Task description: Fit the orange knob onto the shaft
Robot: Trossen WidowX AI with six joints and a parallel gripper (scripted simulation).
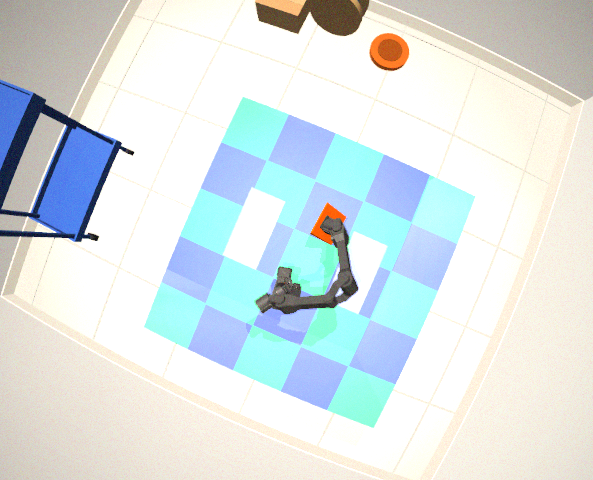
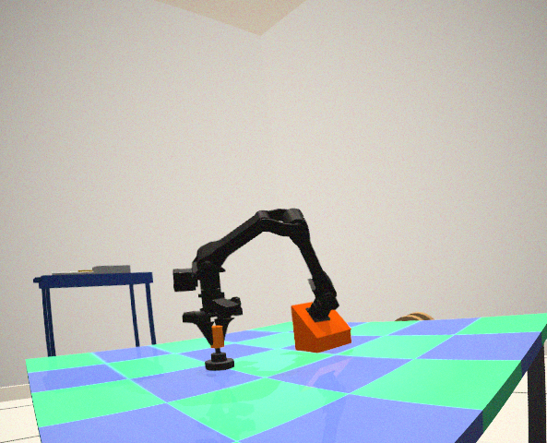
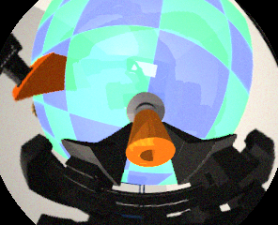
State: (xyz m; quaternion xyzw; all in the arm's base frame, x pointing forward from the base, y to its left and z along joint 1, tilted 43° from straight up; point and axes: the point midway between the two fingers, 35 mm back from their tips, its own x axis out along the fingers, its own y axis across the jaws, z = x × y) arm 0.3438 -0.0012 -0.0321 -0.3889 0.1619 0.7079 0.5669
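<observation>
Now: gripper tip 2 cm below the orange knob. Round my gripper tip: dark round pedestal: 4 cm below.
</observation>
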